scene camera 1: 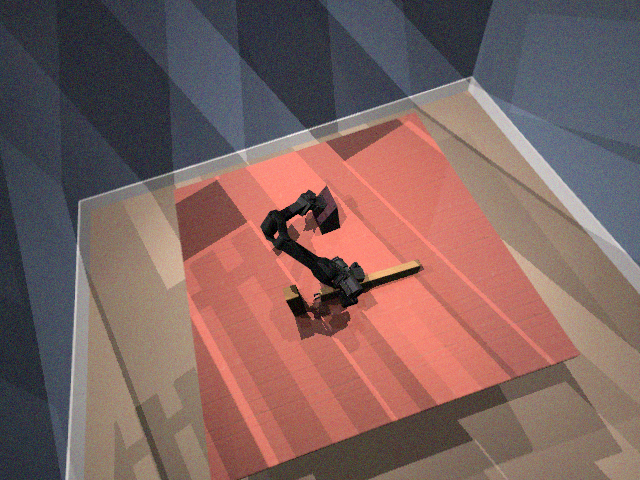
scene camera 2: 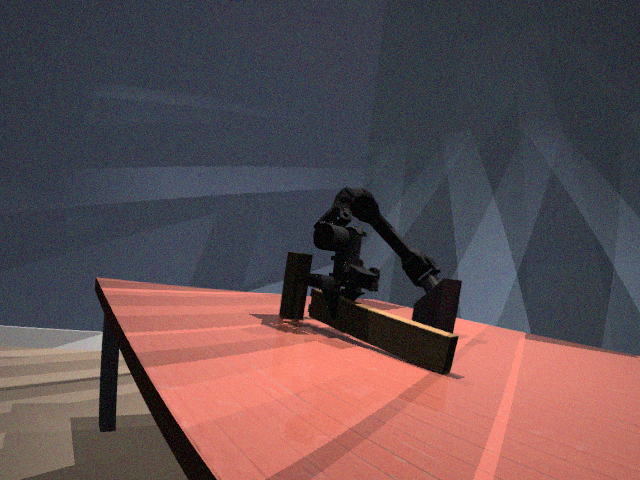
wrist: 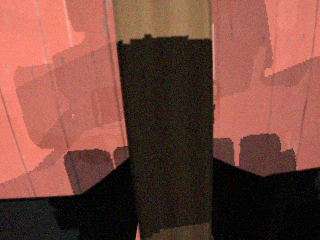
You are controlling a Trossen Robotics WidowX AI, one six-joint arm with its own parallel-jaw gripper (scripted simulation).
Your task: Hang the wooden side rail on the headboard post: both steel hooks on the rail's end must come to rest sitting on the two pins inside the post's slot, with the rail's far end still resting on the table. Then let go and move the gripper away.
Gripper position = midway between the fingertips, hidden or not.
Observation:
In view: the gripper [scene camera 2: 338, 318] and a wooden side rail [scene camera 2: 434, 349].
The wooden side rail also shows in scene camera 1 [scene camera 1: 412, 267] and in the wrist view [wrist: 165, 61]. The gripper shows as well in the wrist view [wrist: 163, 157].

